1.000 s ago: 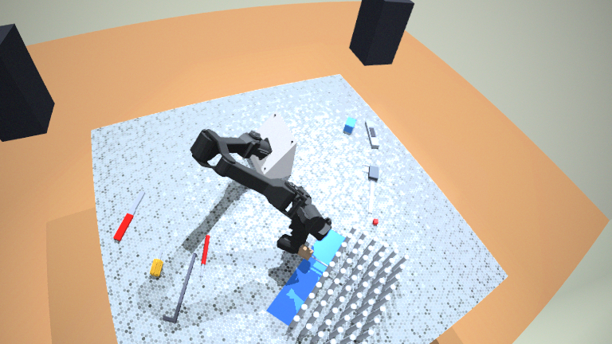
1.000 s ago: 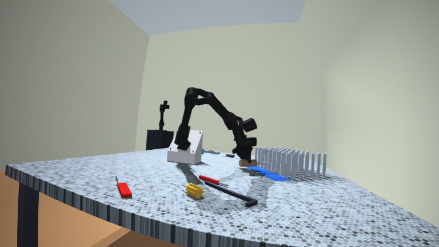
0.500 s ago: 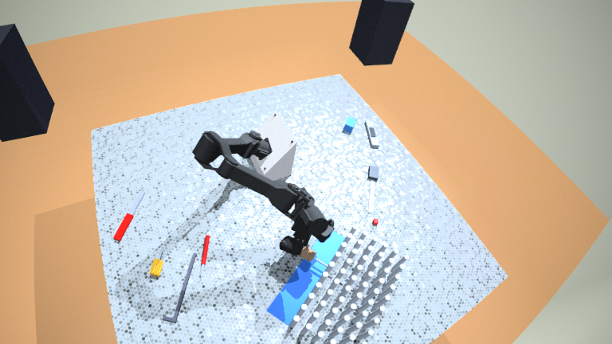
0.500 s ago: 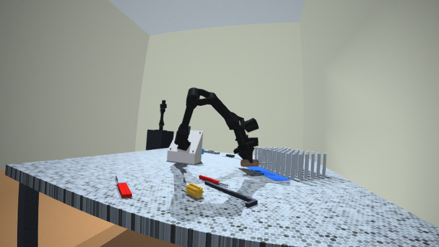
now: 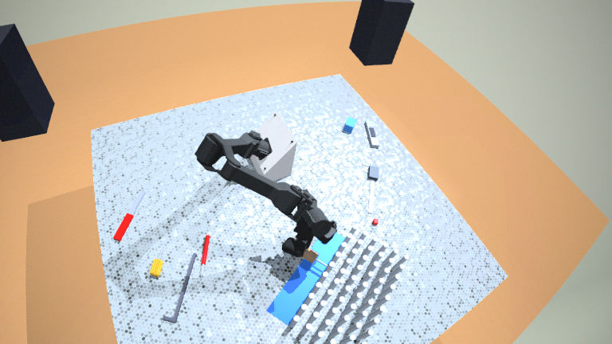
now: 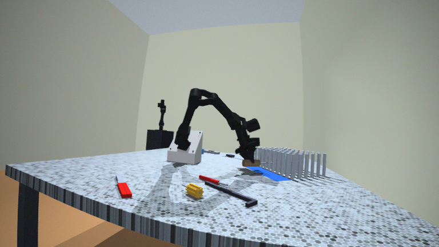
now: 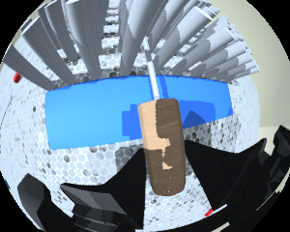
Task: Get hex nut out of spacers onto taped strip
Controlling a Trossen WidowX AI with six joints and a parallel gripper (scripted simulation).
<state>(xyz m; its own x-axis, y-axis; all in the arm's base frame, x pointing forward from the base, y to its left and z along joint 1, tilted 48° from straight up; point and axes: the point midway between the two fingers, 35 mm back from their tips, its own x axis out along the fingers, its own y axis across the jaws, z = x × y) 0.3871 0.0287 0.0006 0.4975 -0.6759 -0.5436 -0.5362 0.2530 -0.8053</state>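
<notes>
The blue taped strip is 6 cm ahead of my gripper tip and 3 cm below it. From my gripper tip the other things lie so: hook tool: 8 cm ahead, 6 cm to the left; red cube: 4 cm behind, 30 cm to the left, 3 cm below; hex nut: 16 cm ahead, 12 cm to the left, 3 cm below.
</notes>
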